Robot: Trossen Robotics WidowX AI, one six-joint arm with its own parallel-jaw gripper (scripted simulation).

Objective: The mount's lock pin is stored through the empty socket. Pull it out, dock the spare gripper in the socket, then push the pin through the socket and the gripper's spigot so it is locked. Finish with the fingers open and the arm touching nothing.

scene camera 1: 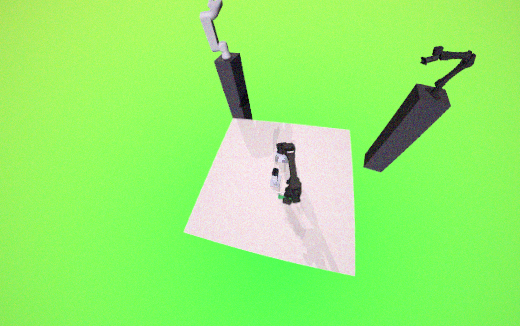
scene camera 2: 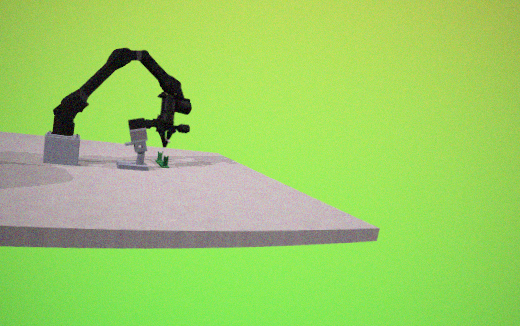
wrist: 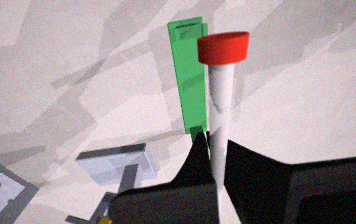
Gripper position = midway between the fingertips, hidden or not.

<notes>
My gripper (scene camera 2: 164, 147) holds a lock pin (wrist: 220, 51). Further things: a green rest (wrist: 190, 74).
My gripper is seen too in the wrist view (wrist: 204, 136).
</notes>
